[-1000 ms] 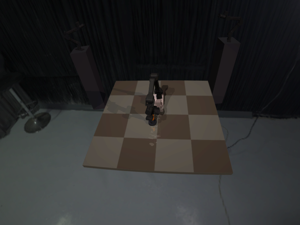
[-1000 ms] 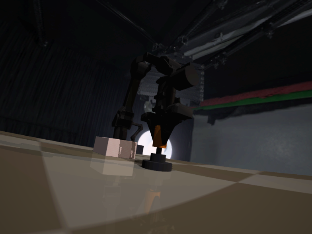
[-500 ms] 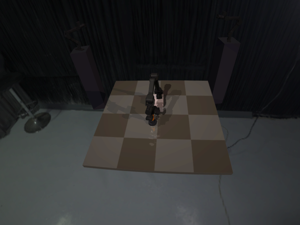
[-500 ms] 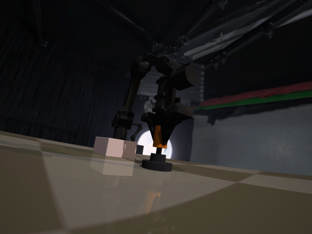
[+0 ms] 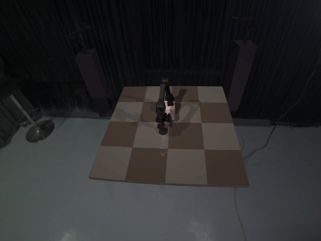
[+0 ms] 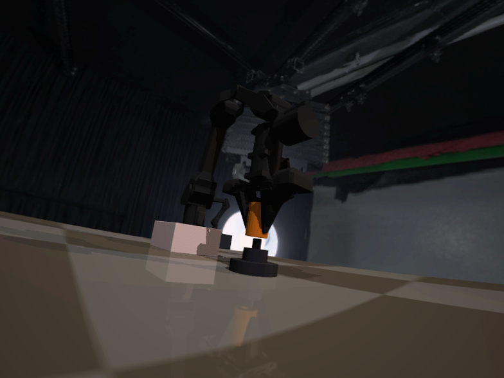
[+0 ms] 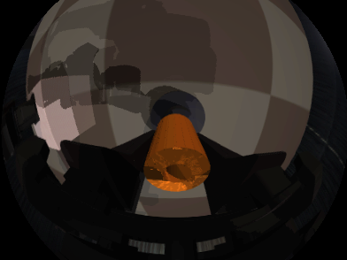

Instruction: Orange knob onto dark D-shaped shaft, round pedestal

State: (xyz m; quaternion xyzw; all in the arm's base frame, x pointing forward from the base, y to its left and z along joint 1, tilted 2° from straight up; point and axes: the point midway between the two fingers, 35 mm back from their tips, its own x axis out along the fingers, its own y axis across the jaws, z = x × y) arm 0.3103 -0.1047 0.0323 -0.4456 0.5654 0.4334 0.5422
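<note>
The dark pedestal lies 4 cm below my gripper tip. Also, from my gripper tip: orange knob (2 cm above).
</note>
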